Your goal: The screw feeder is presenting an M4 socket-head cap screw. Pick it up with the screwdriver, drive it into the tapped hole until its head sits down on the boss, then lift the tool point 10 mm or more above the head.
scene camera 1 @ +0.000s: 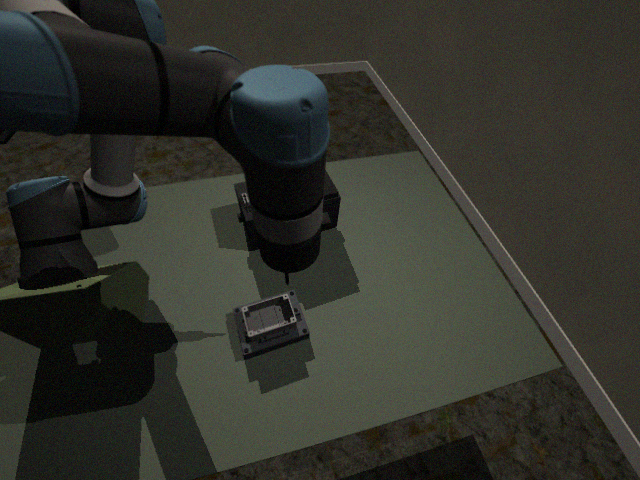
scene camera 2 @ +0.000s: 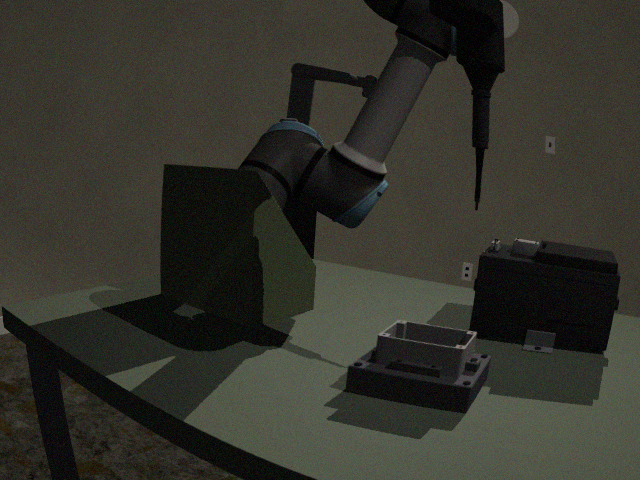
In view: a black screw feeder (scene camera 1: 241,187).
